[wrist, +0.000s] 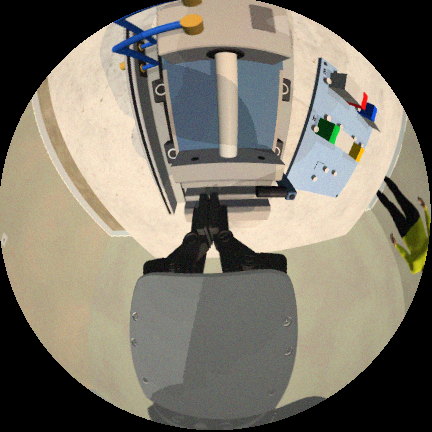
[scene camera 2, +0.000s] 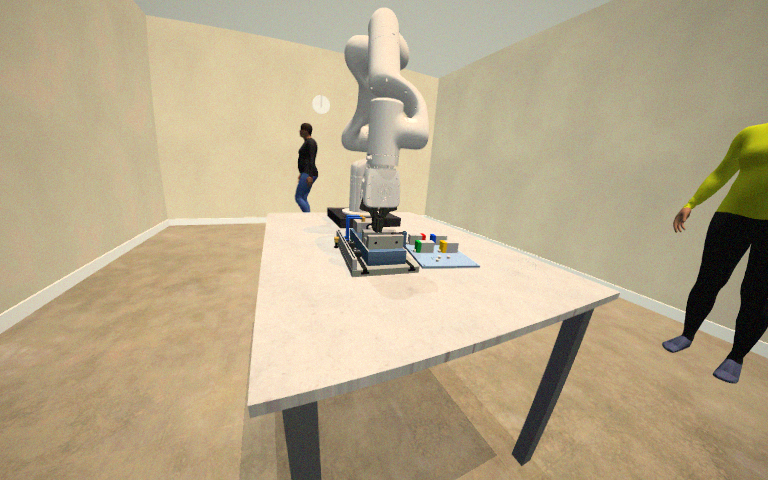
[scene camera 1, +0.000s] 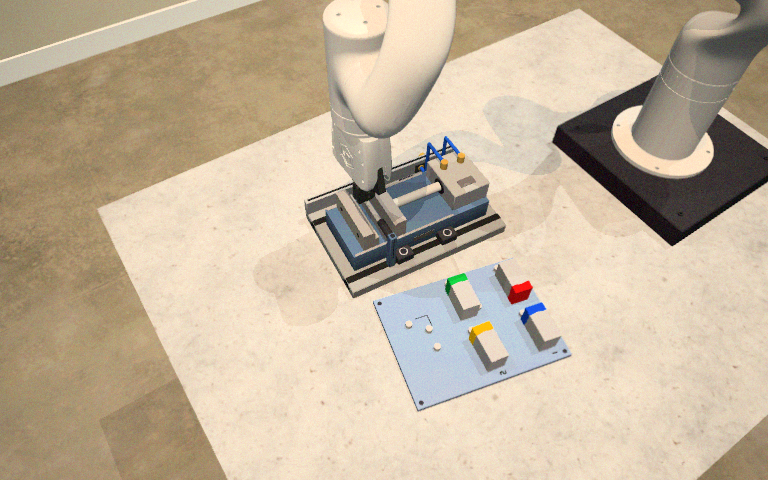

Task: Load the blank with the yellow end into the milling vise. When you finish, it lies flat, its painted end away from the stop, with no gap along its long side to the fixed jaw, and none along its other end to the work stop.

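The blank with the yellow end [scene camera 1: 491, 347] [scene camera 2: 450, 247] rests on the light blue plate [scene camera 1: 407, 373] [scene camera 2: 464, 262], away from the vise; its yellow end [wrist: 356, 152] shows in the wrist view. The fixed jaw [scene camera 1: 353, 217] [scene camera 2: 386, 241] [wrist: 240, 213] and the moving jaw [scene camera 1: 394, 213] [wrist: 225, 172] stand apart. The work stop [scene camera 1: 391, 249] [wrist: 272, 192], a blue post with a black rod, is at the end of the gap nearest the plate. My gripper [scene camera 1: 372, 192] [scene camera 2: 378, 227] [wrist: 210, 202] is shut and empty, low at the far part of the jaw gap. Its fingertips are partly hidden in scene camera 1.
Green-ended [scene camera 1: 464, 297], red-ended [scene camera 1: 518, 289] and blue-ended [scene camera 1: 541, 327] blanks also rest on the plate, with several white pins. The vise's rear block [scene camera 1: 459, 181] carries blue hoses [scene camera 1: 434, 152] [wrist: 145, 40]. The robot's black base plate [scene camera 1: 594, 158] is at the right.
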